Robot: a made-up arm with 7 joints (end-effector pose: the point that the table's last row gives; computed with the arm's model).
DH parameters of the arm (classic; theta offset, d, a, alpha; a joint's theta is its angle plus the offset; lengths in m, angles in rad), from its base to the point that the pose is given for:
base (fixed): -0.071 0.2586 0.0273 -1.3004
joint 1: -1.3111 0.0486 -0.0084 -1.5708
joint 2: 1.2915 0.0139 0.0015 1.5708
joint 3: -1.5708 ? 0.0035 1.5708
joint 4: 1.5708 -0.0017 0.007 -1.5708
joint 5: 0 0.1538 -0.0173 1.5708
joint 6: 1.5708 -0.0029 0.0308 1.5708
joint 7: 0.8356 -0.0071 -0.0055 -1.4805
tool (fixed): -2.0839 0.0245 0 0
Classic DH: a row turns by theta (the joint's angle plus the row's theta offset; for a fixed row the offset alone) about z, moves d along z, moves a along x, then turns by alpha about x.
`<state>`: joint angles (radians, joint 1 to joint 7).
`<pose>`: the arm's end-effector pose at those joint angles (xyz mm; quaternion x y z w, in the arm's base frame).
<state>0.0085 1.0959 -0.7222 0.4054 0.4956 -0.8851 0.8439</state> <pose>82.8 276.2 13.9 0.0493 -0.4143 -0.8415 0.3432</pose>
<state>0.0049 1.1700 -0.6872 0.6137 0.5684 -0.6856 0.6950</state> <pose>82.7 326.0 40.1 0.0902 -0.1646 -0.9097 0.3703</pose>
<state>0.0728 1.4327 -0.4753 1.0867 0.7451 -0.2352 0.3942</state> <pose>70.9 421.5 173.7 0.1929 0.4221 -0.7730 0.4326</pose>
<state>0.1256 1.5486 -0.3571 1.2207 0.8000 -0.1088 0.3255</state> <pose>67.9 435.2 234.8 0.2353 0.5623 -0.6582 0.4419</pose>
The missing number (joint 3, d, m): -0.2333
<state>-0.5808 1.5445 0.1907 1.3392 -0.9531 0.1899 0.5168</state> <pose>146.7 421.5 253.1 0.4573 -0.4305 0.1546 0.7627</pose>
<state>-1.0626 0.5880 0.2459 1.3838 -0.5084 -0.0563 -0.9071</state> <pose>347.3 222.0 52.7 -0.3457 -0.6658 -0.3984 0.5277</pose>
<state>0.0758 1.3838 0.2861 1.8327 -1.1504 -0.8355 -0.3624</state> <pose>-48.3 427.1 189.9 0.5203 -0.3286 -0.2381 0.7514</pose>
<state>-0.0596 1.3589 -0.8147 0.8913 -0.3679 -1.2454 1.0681</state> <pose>70.5 375.9 90.6 0.3606 -0.4696 -0.6001 0.5379</pose>
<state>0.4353 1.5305 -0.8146 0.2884 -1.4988 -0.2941 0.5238</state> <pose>-8.8 318.8 106.9 0.0889 -0.1102 -0.2548 0.9566</pose>
